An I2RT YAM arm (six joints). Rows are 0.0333 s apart.
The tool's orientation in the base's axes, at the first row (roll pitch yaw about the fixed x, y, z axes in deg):
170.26 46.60 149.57
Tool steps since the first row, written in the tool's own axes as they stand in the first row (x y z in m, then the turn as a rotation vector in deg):
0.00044 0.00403 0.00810 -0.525 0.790 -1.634
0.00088 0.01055 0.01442 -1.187 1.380 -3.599
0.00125 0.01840 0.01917 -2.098 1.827 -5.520
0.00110 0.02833 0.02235 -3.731 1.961 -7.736
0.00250 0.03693 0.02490 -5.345 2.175 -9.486
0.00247 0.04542 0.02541 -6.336 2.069 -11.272
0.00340 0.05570 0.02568 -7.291 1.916 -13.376
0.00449 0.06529 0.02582 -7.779 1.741 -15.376
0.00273 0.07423 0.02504 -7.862 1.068 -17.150
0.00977 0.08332 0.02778 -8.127 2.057 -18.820
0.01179 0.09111 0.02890 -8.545 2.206 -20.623
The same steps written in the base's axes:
0.00702 0.00207 -0.00534 -0.527 0.892 1.580
0.01377 0.00680 -0.00918 -1.285 1.626 3.460
0.01997 0.01306 -0.01175 -1.920 2.133 5.475
0.02620 0.02138 -0.01264 -2.458 2.168 8.177
0.03055 0.02915 -0.01439 -2.648 2.180 10.560
0.03426 0.03678 -0.01372 -3.359 2.126 12.477
0.03794 0.04642 -0.01339 -4.332 2.110 14.578
0.04117 0.05551 -0.01316 -5.518 2.215 16.267
0.04518 0.06322 -0.01031 -6.981 1.957 17.450
0.04651 0.07337 -0.01623 -7.610 3.129 18.889
0.04916 0.08094 -0.01755 -8.571 3.510 20.431

